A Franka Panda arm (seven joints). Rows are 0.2 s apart.
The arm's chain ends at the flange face. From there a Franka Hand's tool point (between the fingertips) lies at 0.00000 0.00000 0.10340 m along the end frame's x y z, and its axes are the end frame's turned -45 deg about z.
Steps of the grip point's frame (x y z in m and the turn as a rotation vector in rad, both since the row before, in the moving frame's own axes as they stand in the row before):
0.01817 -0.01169 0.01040 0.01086 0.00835 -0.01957
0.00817 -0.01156 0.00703 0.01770 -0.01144 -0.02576
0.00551 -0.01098 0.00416 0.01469 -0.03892 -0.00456
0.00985 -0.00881 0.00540 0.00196 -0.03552 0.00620
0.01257 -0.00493 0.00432 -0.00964 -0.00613 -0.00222
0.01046 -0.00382 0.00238 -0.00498 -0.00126 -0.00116
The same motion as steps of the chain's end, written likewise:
0.00478 -0.01971 0.01041 0.01358 -0.00177 -0.01957
-0.00026 -0.01352 0.00705 0.00443 -0.02061 -0.02576
0.00005 -0.01344 0.00425 -0.01713 -0.03791 -0.00456
0.00348 -0.01564 0.00547 -0.02373 -0.02650 0.00620
0.00514 -0.01353 0.00433 -0.01115 0.00248 -0.00222
0.00442 -0.01055 0.00238 -0.00441 0.00263 -0.00116

